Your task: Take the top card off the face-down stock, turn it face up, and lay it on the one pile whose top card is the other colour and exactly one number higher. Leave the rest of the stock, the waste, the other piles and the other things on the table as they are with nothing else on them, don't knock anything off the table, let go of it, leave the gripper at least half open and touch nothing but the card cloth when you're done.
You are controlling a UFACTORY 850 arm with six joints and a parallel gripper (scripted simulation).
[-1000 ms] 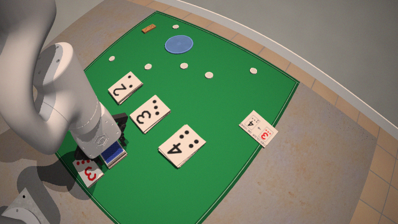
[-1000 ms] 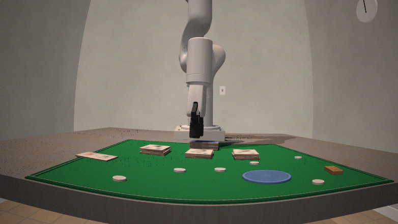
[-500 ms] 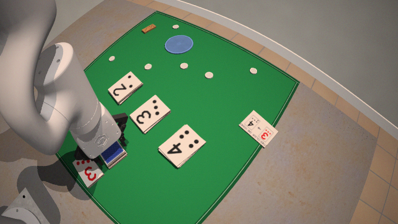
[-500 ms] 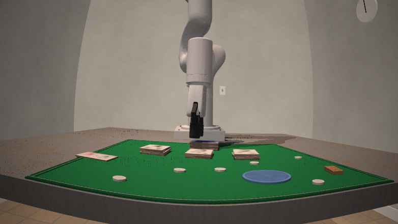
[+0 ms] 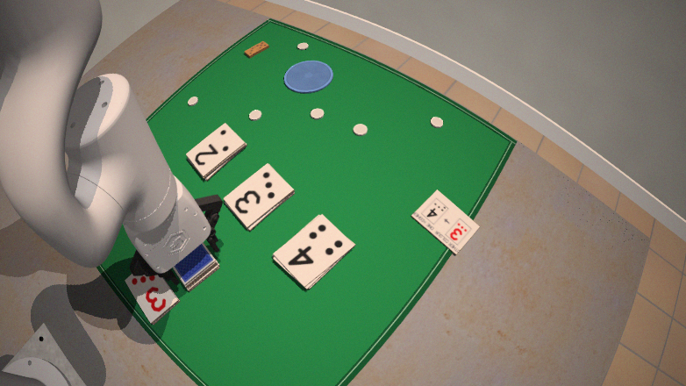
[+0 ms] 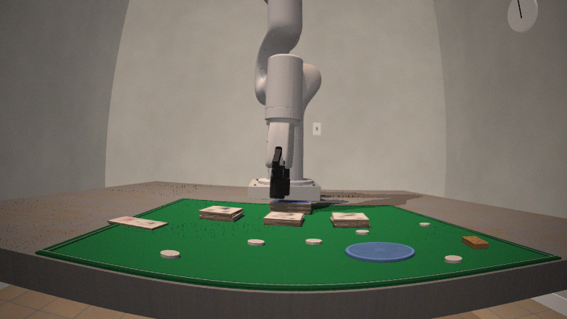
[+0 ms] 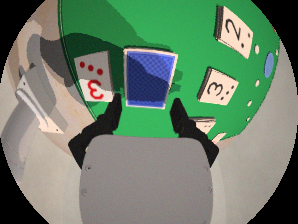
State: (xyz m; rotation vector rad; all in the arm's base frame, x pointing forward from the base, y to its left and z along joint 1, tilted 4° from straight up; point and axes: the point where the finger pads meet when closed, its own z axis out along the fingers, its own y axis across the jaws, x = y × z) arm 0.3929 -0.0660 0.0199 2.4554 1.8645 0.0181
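Now: the card 1 cm ahead of my hand, 3 cm to the left of it and 2 cm below it. Round my hand: green card cloth: 18 cm ahead, 1 cm to the left, 6 cm below.
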